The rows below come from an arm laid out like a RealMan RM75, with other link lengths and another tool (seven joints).
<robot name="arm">
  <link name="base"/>
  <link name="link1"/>
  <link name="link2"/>
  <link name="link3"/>
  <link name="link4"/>
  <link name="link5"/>
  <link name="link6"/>
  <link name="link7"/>
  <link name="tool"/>
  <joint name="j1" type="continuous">
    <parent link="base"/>
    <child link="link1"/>
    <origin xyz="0 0 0.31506" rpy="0 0 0"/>
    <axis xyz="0 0 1"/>
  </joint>
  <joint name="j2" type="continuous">
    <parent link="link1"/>
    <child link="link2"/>
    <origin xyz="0 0 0" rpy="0 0 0"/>
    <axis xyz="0 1 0"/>
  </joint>
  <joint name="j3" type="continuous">
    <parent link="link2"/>
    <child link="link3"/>
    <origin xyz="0 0 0.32" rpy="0 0 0"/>
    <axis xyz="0 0 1"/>
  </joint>
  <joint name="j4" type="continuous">
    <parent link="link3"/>
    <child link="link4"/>
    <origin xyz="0 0 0" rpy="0 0 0"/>
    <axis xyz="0 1 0"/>
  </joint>
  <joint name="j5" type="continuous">
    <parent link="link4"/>
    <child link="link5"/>
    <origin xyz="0 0 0.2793" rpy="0 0 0"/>
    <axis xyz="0 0 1"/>
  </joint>
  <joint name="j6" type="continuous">
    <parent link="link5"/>
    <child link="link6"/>
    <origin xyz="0 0 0" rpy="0 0 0"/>
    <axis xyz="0 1 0"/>
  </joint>
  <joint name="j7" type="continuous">
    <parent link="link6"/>
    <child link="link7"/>
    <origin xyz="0 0 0.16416" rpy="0 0 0"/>
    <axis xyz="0 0 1"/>
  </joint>
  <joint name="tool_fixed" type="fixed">
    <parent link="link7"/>
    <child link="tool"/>
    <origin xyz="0.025 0.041 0.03" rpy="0.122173 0 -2.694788"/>
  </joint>
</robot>
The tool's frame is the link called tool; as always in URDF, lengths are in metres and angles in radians. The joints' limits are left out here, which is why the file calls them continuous.
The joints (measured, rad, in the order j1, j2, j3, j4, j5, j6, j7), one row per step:
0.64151 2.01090 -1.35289 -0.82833 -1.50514 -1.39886 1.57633
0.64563 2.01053 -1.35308 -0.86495 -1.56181 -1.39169 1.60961
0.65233 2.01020 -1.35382 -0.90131 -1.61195 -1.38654 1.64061
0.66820 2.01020 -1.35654 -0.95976 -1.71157 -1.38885 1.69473
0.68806 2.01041 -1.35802 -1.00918 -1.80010 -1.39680 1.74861
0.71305 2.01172 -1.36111 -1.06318 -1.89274 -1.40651 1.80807
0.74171 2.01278 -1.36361 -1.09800 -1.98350 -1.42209 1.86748
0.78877 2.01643 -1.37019 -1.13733 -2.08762 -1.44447 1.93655
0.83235 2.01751 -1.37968 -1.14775 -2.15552 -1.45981 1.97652
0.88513 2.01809 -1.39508 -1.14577 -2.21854 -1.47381 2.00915
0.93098 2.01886 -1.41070 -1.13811 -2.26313 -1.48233 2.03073
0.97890 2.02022 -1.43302 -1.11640 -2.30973 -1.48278 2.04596
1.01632 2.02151 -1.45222 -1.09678 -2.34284 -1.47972 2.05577
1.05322 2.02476 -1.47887 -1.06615 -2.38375 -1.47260 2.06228
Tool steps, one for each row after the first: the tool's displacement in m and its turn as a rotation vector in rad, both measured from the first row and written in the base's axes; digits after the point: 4 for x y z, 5 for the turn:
-0.0012 0.0021 0.0007 0.00211 -0.05114 0.01161
-0.0045 0.0047 0.0021 0.00705 -0.09609 0.02657
-0.0086 0.0079 0.0039 0.00957 -0.18650 0.05609
-0.0141 0.0116 0.0067 0.01293 -0.26612 0.07798
-0.0226 0.0163 0.0104 0.02414 -0.34891 0.10019
-0.0282 0.0207 0.0132 0.02909 -0.43181 0.10692
-0.0416 0.0268 0.0163 0.04155 -0.52704 0.12430
-0.0520 0.0320 0.0169 0.04925 -0.59528 0.14123
-0.0643 0.0375 0.0158 0.05640 -0.66502 0.16666
-0.0755 0.0418 0.0139 0.06324 -0.71805 0.19170
-0.0842 0.0467 0.0096 0.07102 -0.77815 0.21818
-0.0911 0.0506 0.0058 0.07932 -0.82305 0.24039
-0.0937 0.0544 -0.0001 0.08570 -0.88133 0.26313

